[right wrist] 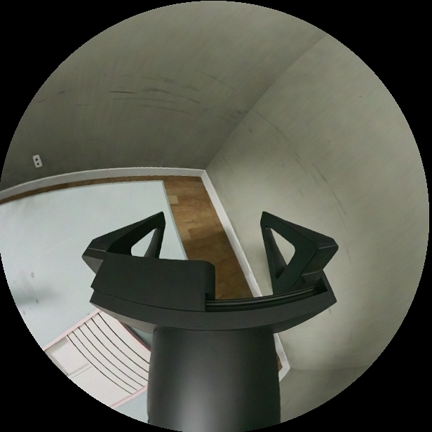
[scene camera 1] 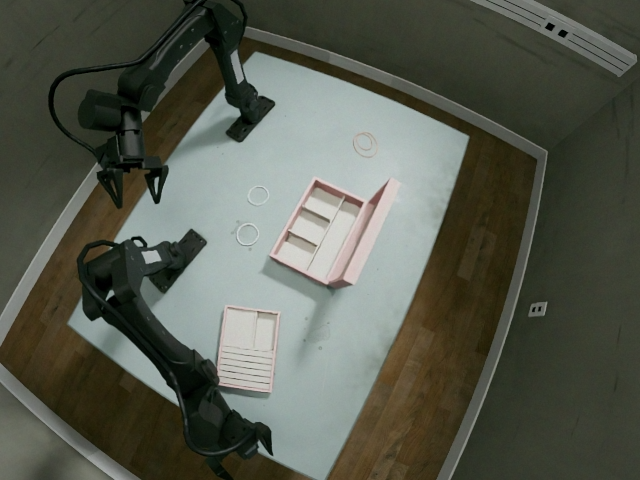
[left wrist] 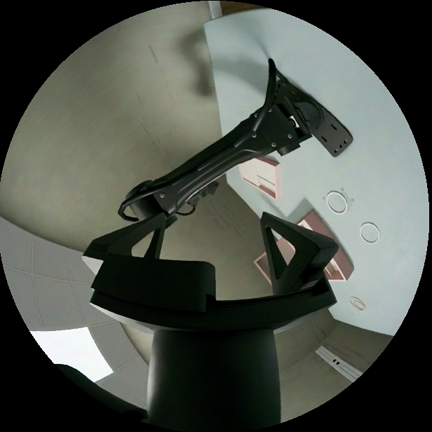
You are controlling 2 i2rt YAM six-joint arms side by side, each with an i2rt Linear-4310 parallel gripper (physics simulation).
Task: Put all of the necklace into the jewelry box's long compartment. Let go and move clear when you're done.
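Frame: origin at the left arm's base, x ahead, y left, z up, level; metres.
Seen in the pictures: left gripper, fingertip midpoint: [scene camera 1: 139, 206]; right gripper, fingertip midpoint: [scene camera 1: 255, 470]; left arm's base at its link origin: [scene camera 1: 251, 118]; right arm's base at its link origin: [scene camera 1: 178, 260].
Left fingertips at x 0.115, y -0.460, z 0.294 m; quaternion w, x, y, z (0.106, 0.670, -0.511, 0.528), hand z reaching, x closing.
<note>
Pixels of each thing's top centre, then the offset from my left fingertips to it. "pt": a spot on its surface instead.
- pink jewelry box at a spot on its surface: [scene camera 1: 298, 270] pt dx +0.322, dy +0.106, dz -0.246 m
- pink-rimmed tray at a spot on its surface: [scene camera 1: 245, 388] pt dx +0.374, dy -0.232, dz -0.268 m
- box's raised lid at a spot on its surface: [scene camera 1: 373, 235] pt dx +0.439, dy +0.232, dz -0.073 m
The necklace, a thin pinkish cord in two loops [scene camera 1: 376, 147] [left wrist: 358, 303], lies flat on the table beyond the jewelry box. The pink jewelry box [scene camera 1: 298, 270] [left wrist: 330, 242] stands open with its lid raised. Its long compartment [scene camera 1: 333, 240] runs beside the lid hinge and looks empty; three smaller compartments lie along the other side. My left gripper [scene camera 1: 138, 203] [left wrist: 212, 216] is open and empty, raised at the picture's left, far from the necklace. My right gripper [scene camera 1: 250, 466] [right wrist: 212, 216] is open and empty, raised near the bottom table edge, also far away.
Two white rings [scene camera 1: 258, 186] [scene camera 1: 247, 223] lie on the table to the left of the box. A pink-rimmed tray [scene camera 1: 245, 388] [right wrist: 72, 330] with slots lies lower left, close beside the right arm. The box's raised lid [scene camera 1: 373, 235] stands on its right side.
</note>
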